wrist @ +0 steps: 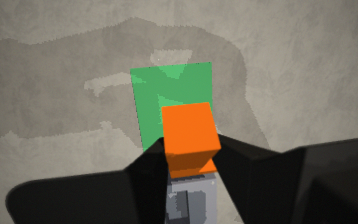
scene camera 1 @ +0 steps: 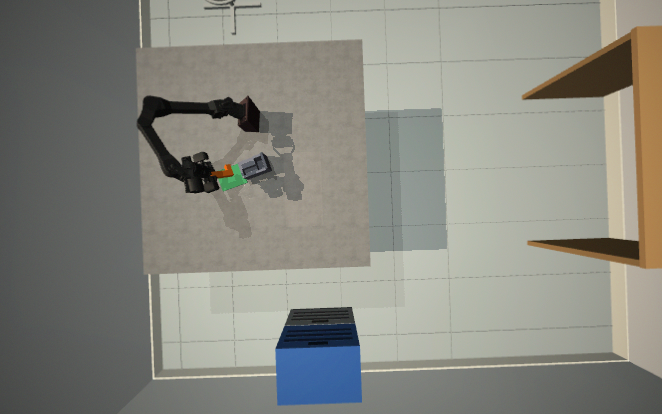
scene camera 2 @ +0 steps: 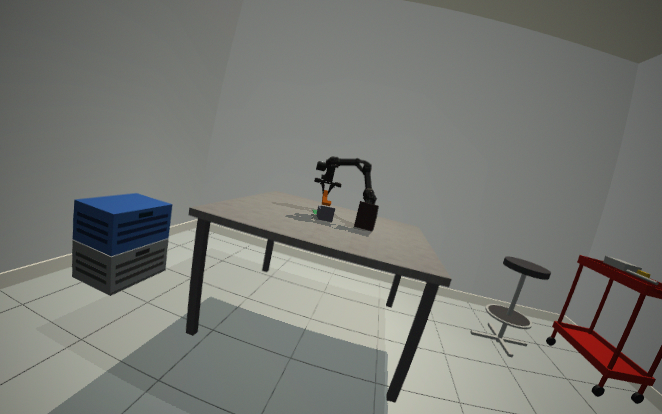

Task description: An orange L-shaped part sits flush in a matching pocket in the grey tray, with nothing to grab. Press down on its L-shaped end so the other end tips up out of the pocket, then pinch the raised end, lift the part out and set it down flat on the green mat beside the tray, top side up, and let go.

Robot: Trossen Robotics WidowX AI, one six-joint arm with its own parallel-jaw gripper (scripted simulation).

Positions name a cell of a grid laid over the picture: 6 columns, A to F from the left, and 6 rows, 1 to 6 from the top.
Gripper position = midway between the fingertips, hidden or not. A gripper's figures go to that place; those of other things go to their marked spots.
Scene:
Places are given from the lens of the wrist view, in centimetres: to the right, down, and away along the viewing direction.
gripper (wrist: D4): 0, 2, 11
orange L-shaped part (wrist: D4): 1, 1, 8
green mat (wrist: C3): -4, -4, 23
The marked spots on the orange L-shaped part and the green mat are 16 cm apart.

